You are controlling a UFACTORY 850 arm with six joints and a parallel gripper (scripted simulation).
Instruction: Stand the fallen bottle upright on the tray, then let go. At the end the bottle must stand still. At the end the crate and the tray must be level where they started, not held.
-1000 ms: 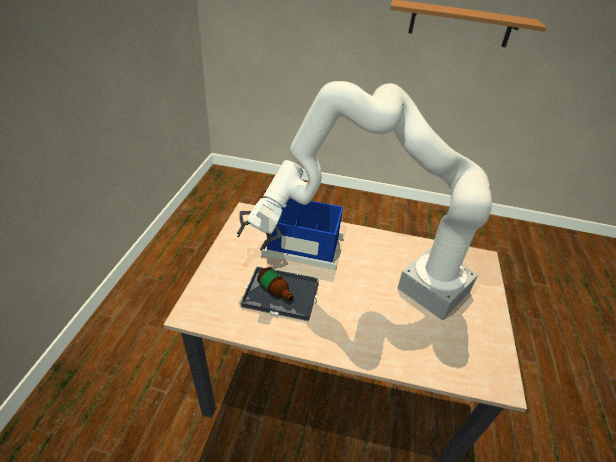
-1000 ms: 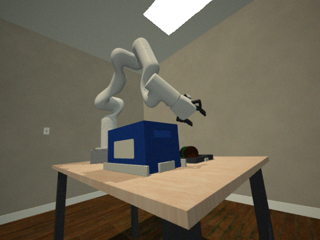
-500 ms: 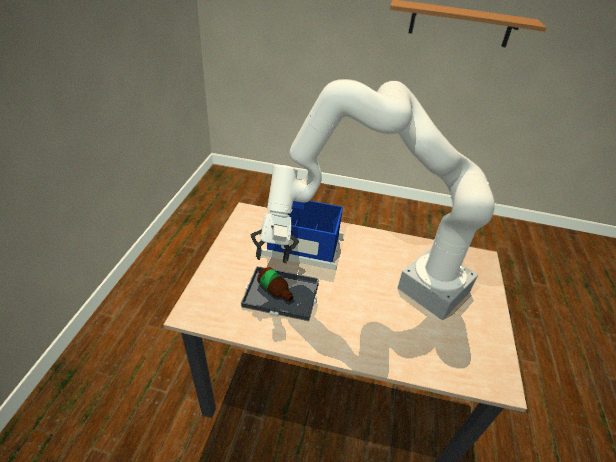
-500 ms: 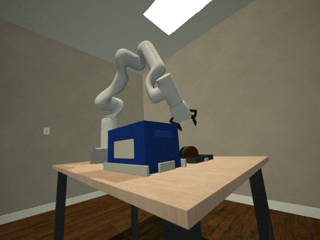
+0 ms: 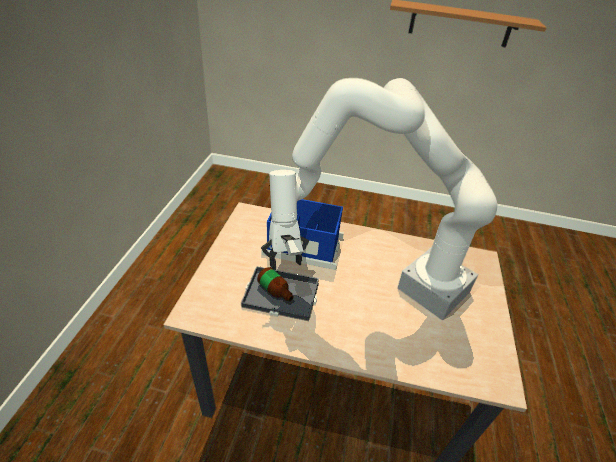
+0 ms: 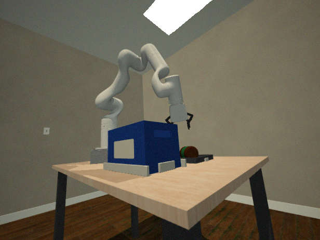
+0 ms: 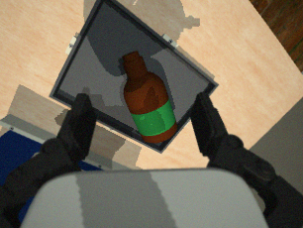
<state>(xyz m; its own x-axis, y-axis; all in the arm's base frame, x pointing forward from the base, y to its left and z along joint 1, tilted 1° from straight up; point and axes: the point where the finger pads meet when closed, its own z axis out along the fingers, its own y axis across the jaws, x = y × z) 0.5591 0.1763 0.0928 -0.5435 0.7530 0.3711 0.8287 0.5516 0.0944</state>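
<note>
My hand is 14 cm above the bottle, 3 cm short of it and 2 cm to the left of it. Round my hand: dark tray 17 cm below, 2 cm to the right, 2 cm ahead; blue crate 30 cm to the right, 10 cm below, 2 cm behind.
</note>
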